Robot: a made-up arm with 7 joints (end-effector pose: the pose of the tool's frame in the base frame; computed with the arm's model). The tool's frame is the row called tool. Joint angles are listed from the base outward.
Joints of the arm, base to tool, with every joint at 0 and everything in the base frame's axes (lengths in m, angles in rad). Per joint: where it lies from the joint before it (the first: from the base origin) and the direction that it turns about. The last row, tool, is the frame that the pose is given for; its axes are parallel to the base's.
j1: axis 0 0 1 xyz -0.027 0.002 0.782
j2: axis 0 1 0 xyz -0.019 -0.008 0.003
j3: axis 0 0 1 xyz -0.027 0.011 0.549
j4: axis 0 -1 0 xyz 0.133 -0.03 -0.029
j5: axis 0 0 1 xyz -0.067 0.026 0.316
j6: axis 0 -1 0 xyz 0.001 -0.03 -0.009
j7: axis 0 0 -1 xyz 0.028 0.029 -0.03
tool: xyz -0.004 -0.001 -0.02
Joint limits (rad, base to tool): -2.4..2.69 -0.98..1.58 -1.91..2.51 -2..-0.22 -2.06..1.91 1.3..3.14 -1.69..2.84
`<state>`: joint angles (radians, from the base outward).
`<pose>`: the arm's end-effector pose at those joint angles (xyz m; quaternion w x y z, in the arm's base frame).
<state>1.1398 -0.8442 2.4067 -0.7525 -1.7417 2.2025 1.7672</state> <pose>-0.5859 -0.6273 1.1477 0.0065 0.8734 -0.1631 0.4588</pose>
Working (the frame after each row of the table, in the pose's form):
after j1: -0.0270 0.0020 0.7820 0.8420 0.0000 0.0000 0.5395
after j2: -0.0277 -0.0186 0.7850 0.7681 0.2210 -0.3449 0.4922
after j3: -0.2166 -0.4031 1.1295 0.1834 0.2425 0.3302 -0.8936
after j4: -0.3306 -0.3843 1.0516 0.0493 0.5539 0.3745 -0.7420
after j5: -0.5404 -0.6186 1.1295 0.5358 -0.0704 -0.6649 0.5157
after j6: -0.5200 -0.6262 1.1521 0.3505 -0.4280 0.7787 -0.2961
after j7: -0.5681 -0.6326 1.1392 0.0065 0.8734 -0.1631 0.4588

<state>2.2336 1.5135 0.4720 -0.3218 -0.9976 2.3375 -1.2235</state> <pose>-0.6175 0.6456 0.6846 0.3321 0.0458 0.3370 -0.8798</pose>
Working (the frame after each row of the table, in the pose's form):
after j1: -0.0270 0.0020 0.7820 0.4386 0.0000 0.0000 0.8987
after j2: -0.0090 -0.0081 0.7850 0.3189 -0.6170 0.3011 0.6534
after j3: -0.3540 0.4160 0.8434 0.1572 -0.5295 0.4370 0.7099
after j4: -0.3674 0.3784 0.7099 0.0852 -0.6364 0.4566 0.6159
after j5: -0.5966 0.6075 0.7077 0.3694 -0.7773 0.0965 0.5001
after j6: -0.5742 0.6229 0.7232 0.2334 0.1560 -0.3022 0.9110
after j7: -0.6172 0.6303 0.6982 0.3321 0.0458 0.3370 -0.8798

